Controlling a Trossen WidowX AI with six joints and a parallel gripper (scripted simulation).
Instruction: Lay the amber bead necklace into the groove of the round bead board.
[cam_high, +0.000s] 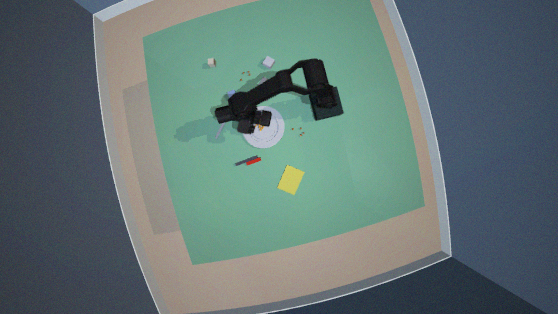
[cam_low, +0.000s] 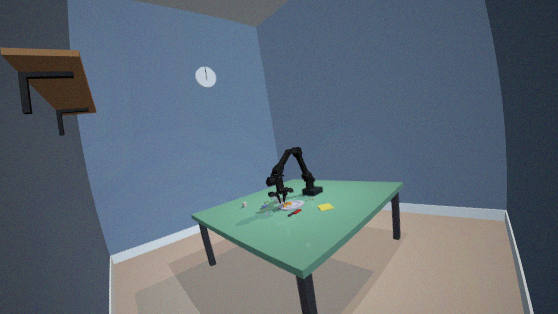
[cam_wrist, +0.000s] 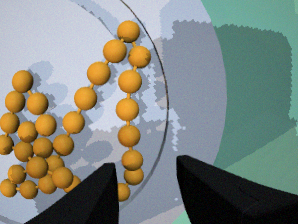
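My gripper tip is 50 mm past the round grey bead board, 40 mm to the right of it and 20 mm above it. From my gripper tip the other things lie so: grey rod (150 mm ahead, 30 mm to the left, 30 mm below); then blue block (90 mm ahead, 130 mm to the right, 20 mm below); then grey plate (70 mm behind, 150 mm to the right, 30 mm below).
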